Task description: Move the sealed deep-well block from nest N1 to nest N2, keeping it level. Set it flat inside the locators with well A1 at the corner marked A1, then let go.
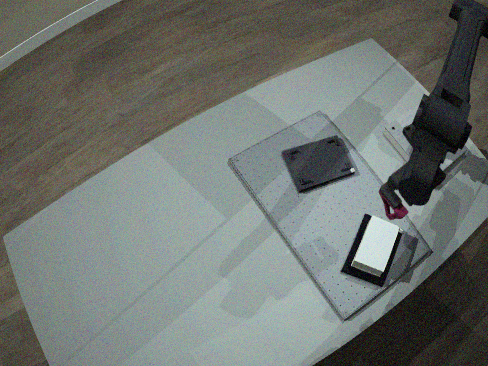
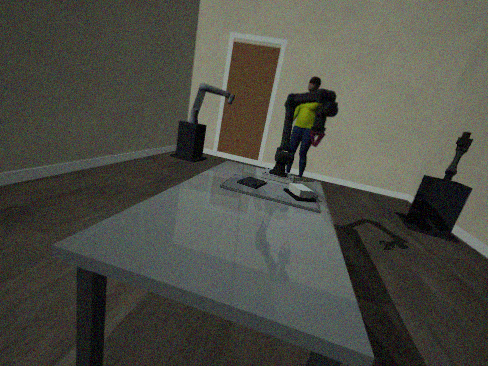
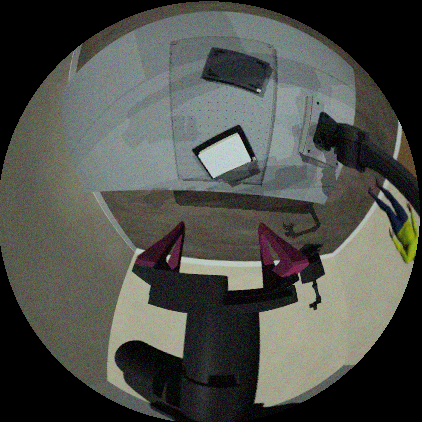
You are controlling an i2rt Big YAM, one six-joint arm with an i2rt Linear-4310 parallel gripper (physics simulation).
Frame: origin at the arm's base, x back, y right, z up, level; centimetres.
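Seen in the pictures: gripper, fingertip midpoint: (image 1: 404,203) (image 2: 314,146) (image 3: 221,225); arm's base, link origin: (image 2: 278,174) (image 3: 324,131).
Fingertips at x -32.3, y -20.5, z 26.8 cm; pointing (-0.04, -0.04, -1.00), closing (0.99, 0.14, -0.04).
Note:
Pixels of each thing's top centre, then the offset from my fingertips to it. Level surfaces: height alone.
- white sealed deep-well block, top centre: (image 1: 378,243) (image 3: 224,157) (image 2: 301,187) dx +0.6, dy +0.9, dz -23.3 cm
- dark nest, top centre: (image 1: 319,159) (image 3: 236,65) (image 2: 252,180) dx -0.1, dy +29.2, dz -26.9 cm
- small white mark, top centre: (image 1: 352,170) (image 3: 258,90) dx +6.7, dy +22.8, dz -27.5 cm
- perforated board, top centre: (image 1: 335,206) (image 3: 221,102) (image 2: 271,189) dx -2.5, dy +16.6, dz -28.6 cm
- grey table, surface height: dz -30.0 cm
The white sealed deep-well block (image 1: 379,242) (image 2: 301,190) (image 3: 226,155) lies flat in a black nest (image 1: 367,276) (image 3: 241,134), taken as N1; labels are unreadable. The other dark nest (image 1: 320,164) (image 2: 251,182) (image 3: 236,70), taken as N2, is empty, with corner locators and a small white mark (image 1: 352,170) (image 3: 258,90) at one corner. My gripper (image 1: 396,212) (image 2: 316,140) (image 3: 221,225) has magenta fingers, is open and empty, and hangs high above the table level, apart from the block. The block's wells and A1 corner cannot be made out.
Both nests sit on a perforated board (image 1: 280,200) (image 3: 200,110) on the grey table (image 1: 125,225) (image 2: 200,250). My arm's base stands beside the board. A person in yellow (image 2: 306,115) and two pedestal-mounted arms (image 2: 191,139) (image 2: 437,202) stand beyond the table.

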